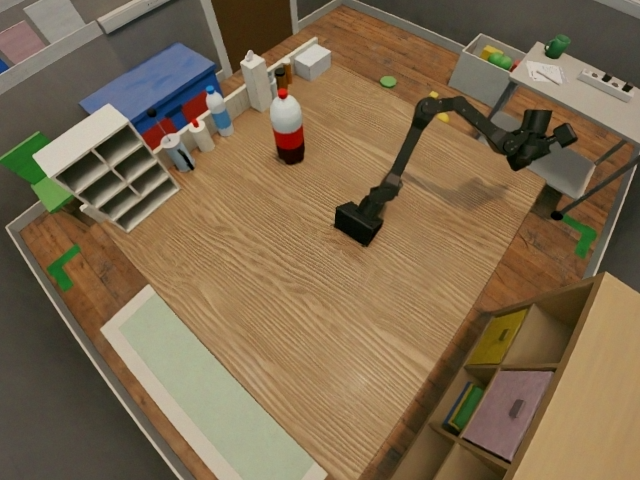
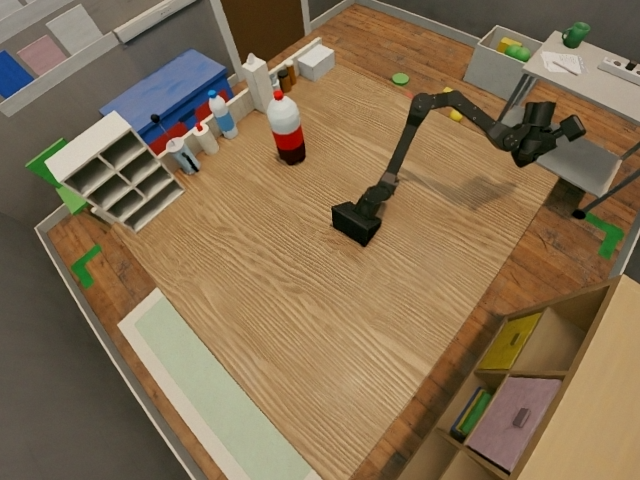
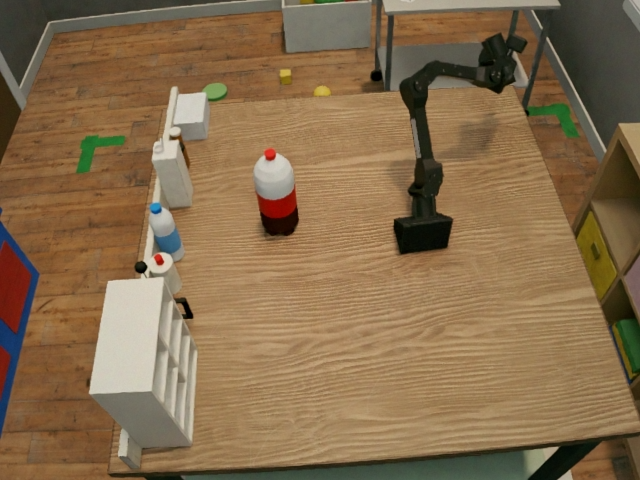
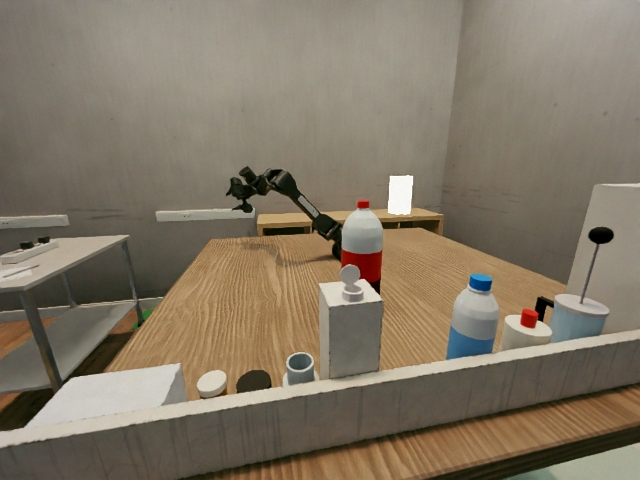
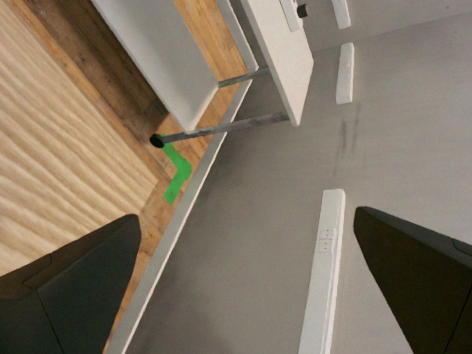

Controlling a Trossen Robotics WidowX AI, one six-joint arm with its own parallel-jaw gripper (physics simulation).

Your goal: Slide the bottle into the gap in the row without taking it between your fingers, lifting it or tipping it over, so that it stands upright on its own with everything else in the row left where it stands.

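Places are measured from the arm's base along level axes (x left, y back, z up), in centimetres.
Pixels of known places: gripper, fingertip midpoint: (image 2: 555, 143) (image 4: 228, 202) (image 5: 247, 221); arm's base, link origin: (image 1: 366, 215) (image 2: 363, 215) (image 3: 425, 217).
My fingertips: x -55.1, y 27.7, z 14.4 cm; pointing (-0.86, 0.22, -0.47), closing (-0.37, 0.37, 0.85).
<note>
For each thing: its top centre in the pictures, then the offset to it from my fingertips.
- large bottle, top centre: (image 3: 269, 152) (image 4: 363, 201) (image 1: 282, 91) (image 2: 277, 93) dx +53.3, dy -70.1, dz +8.5 cm
- white carton, top centre: (image 4: 349, 264) (image 3: 161, 139) (image 1: 249, 50) (image 2: 250, 54) dx +43.8, dy -102.9, dz +4.0 cm
- blue-capped water bottle, top centre: (image 4: 481, 277) (image 3: 155, 206) (image 1: 209, 88) (image 2: 211, 92) dx +65.3, dy -100.6, dz +0.1 cm
- red-capped white bottle, top centre: (image 4: 530, 312) (image 3: 157, 257) (image 1: 194, 121) (image 2: 197, 124) dx +76.4, dy -99.2, dz -7.5 cm
- blue canister, top centre: (image 4: 592, 224) dx +88.0, dy -95.5, dz +6.9 cm
- white cubby unit, top centre: (image 3: 128, 332) (image 1: 80, 137) (image 2: 87, 144) dx +109.3, dy -92.3, dz +13.2 cm
- white box, top centre: (image 4: 109, 396) (image 3: 190, 107) (image 1: 312, 55) (image 2: 316, 55) dx +9.8, dy -105.4, dz -13.5 cm
A large bottle (image 1: 287, 126) (image 2: 285, 127) (image 3: 276, 193) (image 4: 362, 237) with a red cap, red band and dark base stands upright on the table, in front of the row and apart from it. In the row, a gap lies between the white carton (image 1: 256, 82) (image 2: 257, 84) (image 3: 174, 174) (image 4: 351, 328) and the blue-capped water bottle (image 1: 219, 112) (image 2: 223, 115) (image 3: 165, 233) (image 4: 473, 320); both stand upright. My gripper (image 5: 247, 221) is open and empty, raised over the far right part of the table, well away from the large bottle.
The row also holds a red-capped white bottle (image 3: 165, 273), a blue canister (image 4: 577, 317), a white cubby unit (image 3: 131, 341), small brown bottles (image 2: 285, 81) and a white box (image 3: 191, 116). A low rail (image 4: 413, 400) runs behind it. A grey trolley (image 4: 64, 253) stands beside the table.
</note>
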